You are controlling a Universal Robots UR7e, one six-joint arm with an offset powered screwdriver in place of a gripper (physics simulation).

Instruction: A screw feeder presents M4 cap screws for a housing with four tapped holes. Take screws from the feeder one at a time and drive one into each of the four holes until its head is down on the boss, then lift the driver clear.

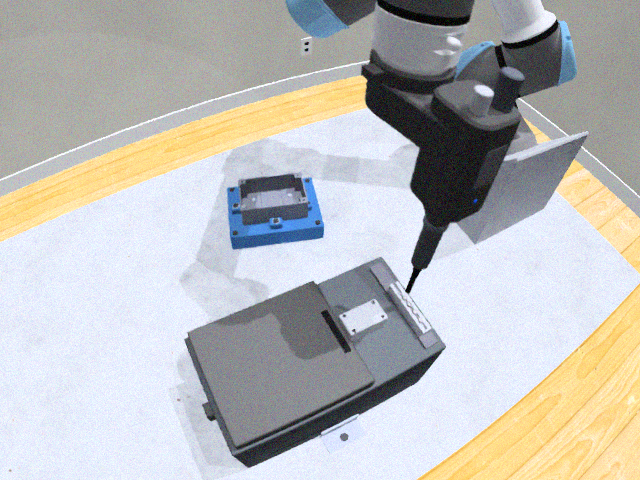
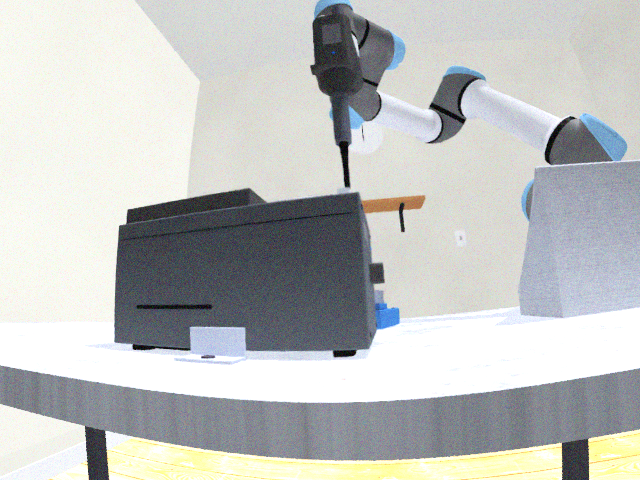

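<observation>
The dark grey screw feeder [image 1: 279, 372] [image 2: 237, 273] stands on the table, with a pale toothed rail [image 1: 409, 306] along one end of its top. My screwdriver [image 1: 408, 291] [image 2: 347, 184] points down with its thin black bit at this rail. The tip is at or just above the rail's far end; any gap is too small to tell. Whether a screw sits on the bit does not show. The grey open-topped housing [image 1: 275, 212] [image 2: 378, 296] sits in a blue fixture [image 1: 279, 237] [image 2: 387, 317] behind the feeder. Its corner holes are too small to tell whether they hold screws.
A white plate with holes [image 1: 363, 316] lies on the feeder's top beside the rail. A small pale bracket [image 1: 342, 436] [image 2: 217, 339] stands at the feeder's side. A large grey panel [image 1: 527, 191] [image 2: 594, 242] stands near the robot's base.
</observation>
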